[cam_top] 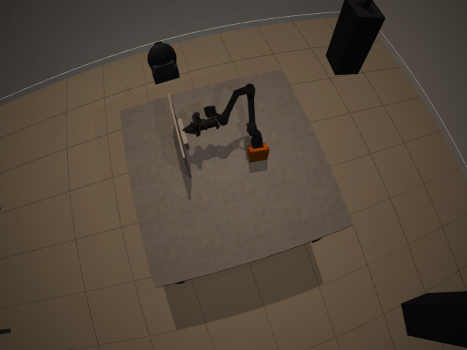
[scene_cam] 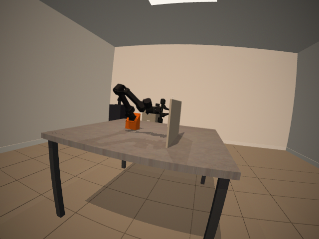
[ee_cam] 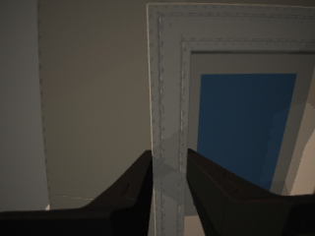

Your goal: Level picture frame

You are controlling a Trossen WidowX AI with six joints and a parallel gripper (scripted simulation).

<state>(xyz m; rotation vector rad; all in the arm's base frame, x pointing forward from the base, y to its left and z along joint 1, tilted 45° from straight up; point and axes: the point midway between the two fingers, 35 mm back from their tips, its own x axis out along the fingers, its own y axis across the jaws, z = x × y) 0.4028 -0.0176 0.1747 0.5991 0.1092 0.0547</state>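
Now: the picture frame 1 cm ahead of my gripper tip, 1 cm to the right of it and 5 cm below it. The rest, counted from my gripper tip: wall panel 2 cm ahead, 1 cm to the right, 6 cm below.
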